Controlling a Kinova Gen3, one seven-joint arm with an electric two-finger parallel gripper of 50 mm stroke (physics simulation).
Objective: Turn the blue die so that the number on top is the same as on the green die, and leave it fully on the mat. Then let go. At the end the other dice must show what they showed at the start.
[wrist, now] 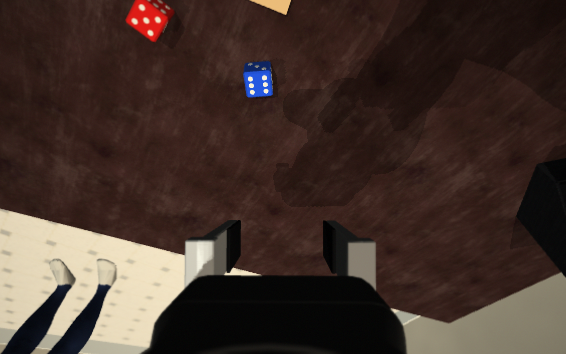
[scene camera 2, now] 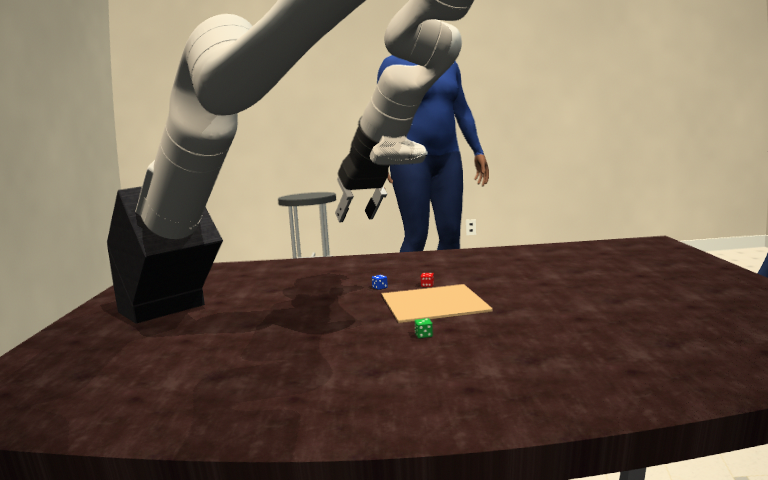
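Where they show: gripper, fingertip midpoint: [wrist: 281, 238] [scene camera 2: 354, 216]; arm's base, link origin: [scene camera 2: 170, 215].
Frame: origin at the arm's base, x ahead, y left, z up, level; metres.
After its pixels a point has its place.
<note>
The blue die [scene camera 2: 379, 281] @(x 0.315, y 0.101, z -0.152 m) [wrist: 258, 83] @(x 0.316, y 0.111, z -0.147 m) lies on the table, off the mat, with six pips on top and a darker three-pip side in the wrist view. The green die [scene camera 2: 423, 328] @(x 0.354, y -0.142, z -0.153 m) stands at the mat's near edge; its top appears to show three. It does not show in the wrist view. The red die [scene camera 2: 427, 279] @(x 0.395, y 0.092, z -0.153 m) [wrist: 146, 20] @(x 0.396, y 0.102, z -0.147 m) lies behind the mat, five on top. The tan mat [scene camera 2: 436, 302] @(x 0.393, y -0.008, z -0.163 m) [wrist: 275, 4] @(x 0.324, y 0.062, z -0.163 m) is partly cut off in the wrist view. My gripper [scene camera 2: 356, 217] @(x 0.280, y 0.153, z -0.046 m) [wrist: 281, 238] @(x 0.280, y 0.153, z -0.046 m) is open, empty and tilted, high above the table and apart from the dice.
The dark table [scene camera 2: 509, 373] @(x 0.430, y -0.275, z -0.167 m) [wrist: 150, 150] @(x 0.380, y 0.224, z -0.167 m) carries the robot's black base [scene camera 2: 175, 277] @(x -0.006, y 0.007, z -0.098 m) [wrist: 547, 215] @(x -0.012, y 0.113, z -0.131 m) at its left. A stool [scene camera 2: 306, 198] and a person in blue [scene camera 2: 433, 118] stand beyond the far edge. The arm's shadow falls on the table left of the mat in the scene view.
</note>
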